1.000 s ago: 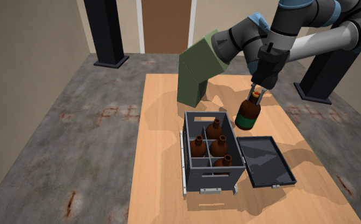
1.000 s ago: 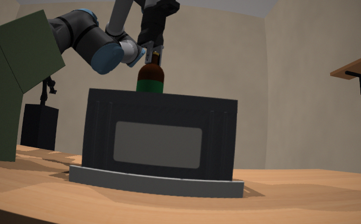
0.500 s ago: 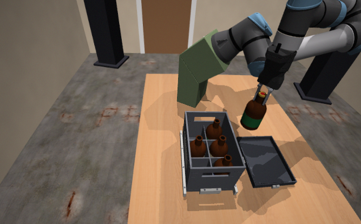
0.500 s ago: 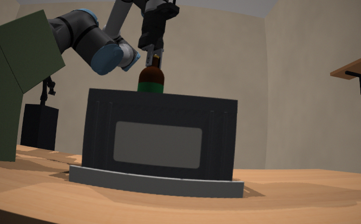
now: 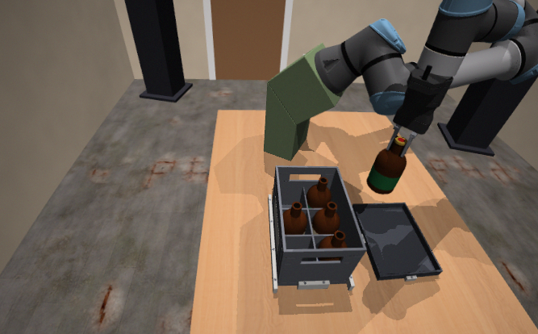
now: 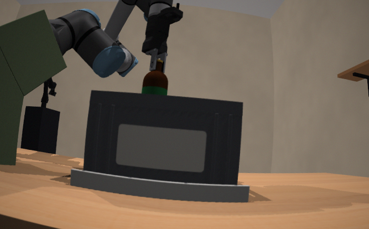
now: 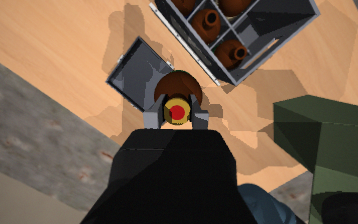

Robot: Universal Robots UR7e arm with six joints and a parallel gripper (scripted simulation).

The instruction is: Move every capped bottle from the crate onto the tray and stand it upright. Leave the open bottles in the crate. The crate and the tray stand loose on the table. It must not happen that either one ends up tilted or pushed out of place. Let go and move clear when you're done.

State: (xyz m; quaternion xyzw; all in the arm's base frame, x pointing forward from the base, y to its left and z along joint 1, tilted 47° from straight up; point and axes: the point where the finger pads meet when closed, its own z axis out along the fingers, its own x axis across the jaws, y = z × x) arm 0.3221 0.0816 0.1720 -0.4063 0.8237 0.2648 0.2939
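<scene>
The brown capped bottle is 60 mm below my hand. Round my hand: dark grey tray (310 mm below, 100 mm to the left, 30 mm ahead); dark crate (240 mm below, 170 mm to the right, 90 mm ahead); open bottle (240 mm below, 170 mm ahead, 100 mm to the right).
</scene>
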